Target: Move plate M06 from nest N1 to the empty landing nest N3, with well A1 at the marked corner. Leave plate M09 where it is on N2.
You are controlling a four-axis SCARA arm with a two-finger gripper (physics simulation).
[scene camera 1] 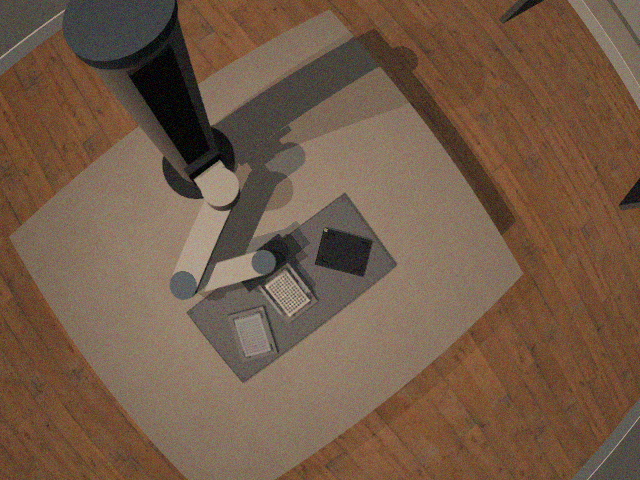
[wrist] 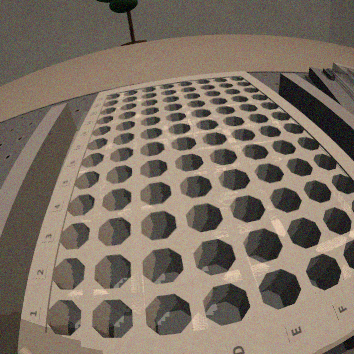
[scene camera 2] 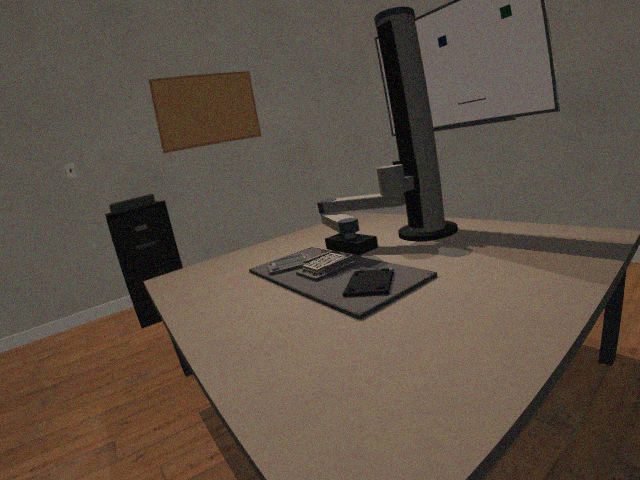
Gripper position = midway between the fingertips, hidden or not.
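Observation:
I can see my gripper [scene camera 1: 295, 303], which appears again in scene camera 2 as my gripper [scene camera 2: 315, 266] and in the wrist view as my gripper [wrist: 179, 99]. A dark nest [scene camera 1: 339, 251] is visible to me as well. And there is a grey perforated base plate [wrist: 25, 124].

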